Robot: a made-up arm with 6 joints. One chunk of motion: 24 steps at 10 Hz.
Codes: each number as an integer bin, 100 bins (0 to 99) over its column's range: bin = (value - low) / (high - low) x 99, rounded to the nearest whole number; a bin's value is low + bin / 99 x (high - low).
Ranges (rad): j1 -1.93..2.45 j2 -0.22..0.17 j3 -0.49..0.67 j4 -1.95..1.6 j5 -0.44..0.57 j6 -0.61..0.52
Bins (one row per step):
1: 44 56 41 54 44 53
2: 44 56 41 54 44 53
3: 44 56 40 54 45 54
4: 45 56 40 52 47 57
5: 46 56 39 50 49 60
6: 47 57 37 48 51 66
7: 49 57 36 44 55 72
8: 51 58 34 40 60 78
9: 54 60 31 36 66 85
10: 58 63 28 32 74 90
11: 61 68 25 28 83 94
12: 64 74 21 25 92 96
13: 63 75 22 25 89 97
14: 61 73 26 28 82 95
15: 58 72 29 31 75 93
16: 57 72 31 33 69 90
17: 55 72 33 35 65 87
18: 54 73 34 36 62 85
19: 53 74 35 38 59 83
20: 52 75 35 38 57 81
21: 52 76 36 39 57 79
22: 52 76 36 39 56 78
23: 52 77 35 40 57 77
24: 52 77 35 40 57 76
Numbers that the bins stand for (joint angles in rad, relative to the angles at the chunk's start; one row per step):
1: 0.0167 0.0006 -0.0096 -0.0136 0.0089 -0.0051
2: 0.0167 0.0006 -0.0096 -0.0136 0.0089 -0.0051
3: 0.0167 0.0006 -0.0213 -0.0136 0.0191 0.0064
4: 0.0609 0.0006 -0.0213 -0.0854 0.0395 0.0406
5: 0.1052 0.0006 -0.0330 -0.1571 0.0599 0.0748
6: 0.1494 0.0045 -0.0565 -0.2288 0.0803 0.1433
7: 0.2379 0.0045 -0.0682 -0.3722 0.1211 0.2118
8: 0.3264 0.0085 -0.0916 -0.5157 0.1721 0.2803
9: 0.4591 0.0164 -0.1268 -0.6591 0.2333 0.3602
10: 0.6361 0.0282 -0.1619 -0.8025 0.3149 0.4173
11: 0.7688 0.0479 -0.1971 -0.9460 0.4068 0.4629
12: 0.9015 0.0715 -0.2439 -1.0535 0.4986 0.4858
13: 0.8573 0.0755 -0.2322 -1.0535 0.4680 0.4972
14: 0.7688 0.0676 -0.1854 -0.9460 0.3966 0.4743
15: 0.6361 0.0636 -0.1502 -0.8384 0.3252 0.4515
16: 0.5918 0.0636 -0.1268 -0.7667 0.2639 0.4173
17: 0.5033 0.0636 -0.1033 -0.6949 0.2231 0.3830
18: 0.4591 0.0676 -0.0916 -0.6591 0.1925 0.3602
19: 0.4148 0.0715 -0.0799 -0.5874 0.1619 0.3374
20: 0.3706 0.0755 -0.0799 -0.5874 0.1415 0.3145
21: 0.3706 0.0794 -0.0682 -0.5515 0.1415 0.2917
22: 0.3706 0.0794 -0.0682 -0.5515 0.1313 0.2803
23: 0.3706 0.0833 -0.0799 -0.5157 0.1415 0.2689
24: 0.3706 0.0833 -0.0799 -0.5157 0.1415 0.2575

